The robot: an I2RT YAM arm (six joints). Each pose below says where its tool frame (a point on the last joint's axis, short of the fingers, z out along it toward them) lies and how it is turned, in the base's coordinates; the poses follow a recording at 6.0 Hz.
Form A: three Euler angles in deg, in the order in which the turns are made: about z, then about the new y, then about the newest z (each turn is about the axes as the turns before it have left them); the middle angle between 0 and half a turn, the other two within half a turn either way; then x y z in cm.
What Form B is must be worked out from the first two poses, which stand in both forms.
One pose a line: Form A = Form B
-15.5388, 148.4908, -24.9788, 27.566, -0.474, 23.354 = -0.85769, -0.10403, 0.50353, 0.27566; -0.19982, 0.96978, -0.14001, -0.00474; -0.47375, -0.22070, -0.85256, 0.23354; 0, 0, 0, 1
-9.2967, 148.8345, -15.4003, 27.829, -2.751, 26.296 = -0.85702, -0.06850, 0.51071, 0.27829; -0.12880, 0.98814, -0.08360, -0.02751; -0.49893, -0.13743, -0.85568, 0.26296; 0, 0, 0, 1
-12.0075, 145.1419, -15.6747, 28.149, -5.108, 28.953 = -0.82898, -0.01654, 0.55904, 0.28149; -0.09990, 0.98787, -0.11890, -0.05108; -0.55029, -0.15442, -0.82057, 0.28953; 0, 0, 0, 1
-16.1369, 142.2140, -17.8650, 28.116, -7.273, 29.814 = -0.80782, 0.03164, 0.58857, 0.28116; -0.08563, 0.98167, -0.17029, -0.07273; -0.58317, -0.18797, -0.79030, 0.29814; 0, 0, 0, 1
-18.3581, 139.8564, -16.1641, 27.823, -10.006, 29.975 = -0.78453, 0.10053, 0.61189, 0.27823; -0.03298, 0.97861, -0.20305, -0.10006; -0.61922, -0.17948, -0.76443, 0.29975; 0, 0, 0, 1
